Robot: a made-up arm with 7 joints.
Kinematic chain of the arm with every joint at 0, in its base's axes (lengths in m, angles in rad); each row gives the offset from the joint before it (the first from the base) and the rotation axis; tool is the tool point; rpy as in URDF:
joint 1: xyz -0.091 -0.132 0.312 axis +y
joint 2: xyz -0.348 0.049 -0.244 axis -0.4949 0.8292 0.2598
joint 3: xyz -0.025 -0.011 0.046 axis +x
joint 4: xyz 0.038 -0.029 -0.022 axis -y
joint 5: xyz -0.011 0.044 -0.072 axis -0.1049 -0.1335 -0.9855
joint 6: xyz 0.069 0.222 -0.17 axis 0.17 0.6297 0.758
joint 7: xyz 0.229 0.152 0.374 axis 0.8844 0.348 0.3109
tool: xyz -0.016 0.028 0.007 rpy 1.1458 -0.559 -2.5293
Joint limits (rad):
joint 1: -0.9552..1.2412
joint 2: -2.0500..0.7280
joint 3: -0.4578..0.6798
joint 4: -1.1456..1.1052
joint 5: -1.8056..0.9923
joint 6: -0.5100..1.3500
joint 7: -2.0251..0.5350
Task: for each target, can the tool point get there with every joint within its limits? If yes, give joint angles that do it. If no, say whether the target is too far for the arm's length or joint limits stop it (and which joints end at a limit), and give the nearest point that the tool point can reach.
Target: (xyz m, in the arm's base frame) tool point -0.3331 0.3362 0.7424
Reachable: yes | joints 0.7127 0.3716 0.3479 -0.5505 -1.2286 0.6552 -0.9838
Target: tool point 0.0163 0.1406 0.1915
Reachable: yes | joints 0.6998 -0.6859 0.2375 -0.6128 0.6040 0.8988 -0.0113
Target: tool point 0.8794 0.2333 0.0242
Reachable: no: joint limits stop it (at a limit: joint 1, joint 2, joint 6, joint 7) | nearest point 0.5041 0.1235 -0.0190 | short by 0.393 m
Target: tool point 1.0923 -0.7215 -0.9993
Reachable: no: too far | nearest point 0.3679 -0.3233 -0.4441 | short by 0.996 m
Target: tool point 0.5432 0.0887 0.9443
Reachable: no: joint limits stop it (at a limit: joint 1, joint 3, joint 6, joint 7) | nearest point 0.1860 0.0278 0.8059 | short by 0.388 m
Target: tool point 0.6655 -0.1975 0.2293
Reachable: no: joint limits stop it (at a limit: joint 1, joint 3, joint 5, joint 6, joint 7) | nearest point 0.4743 -0.1548 0.1425 | short by 0.214 m
